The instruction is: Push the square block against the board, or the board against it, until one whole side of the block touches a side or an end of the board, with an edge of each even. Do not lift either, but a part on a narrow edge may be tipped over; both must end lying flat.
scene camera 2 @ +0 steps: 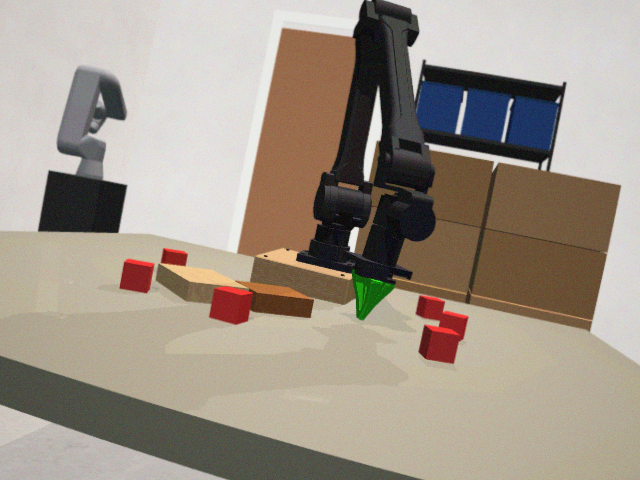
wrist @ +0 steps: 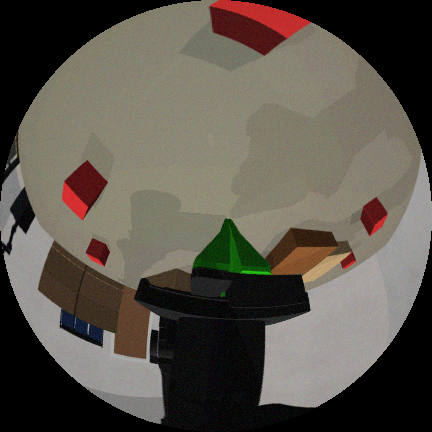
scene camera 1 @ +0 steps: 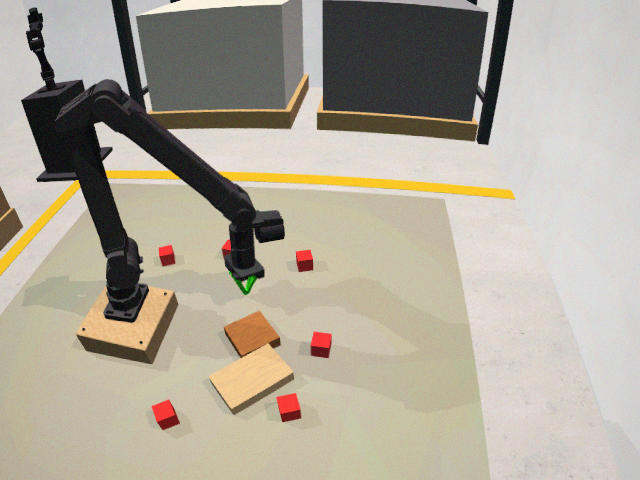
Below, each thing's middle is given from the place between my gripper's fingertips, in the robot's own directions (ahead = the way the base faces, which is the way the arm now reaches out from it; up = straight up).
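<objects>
Looking at the square block (scene camera 2: 270, 299), I find my hand 10 mm below it, 40 mm short of it and 140 mm to the left of it. The board (scene camera 1: 246, 381) is 10 mm above my hand, and it is also 50 mm ahead of the hand and 260 mm to the right of it.
</objects>
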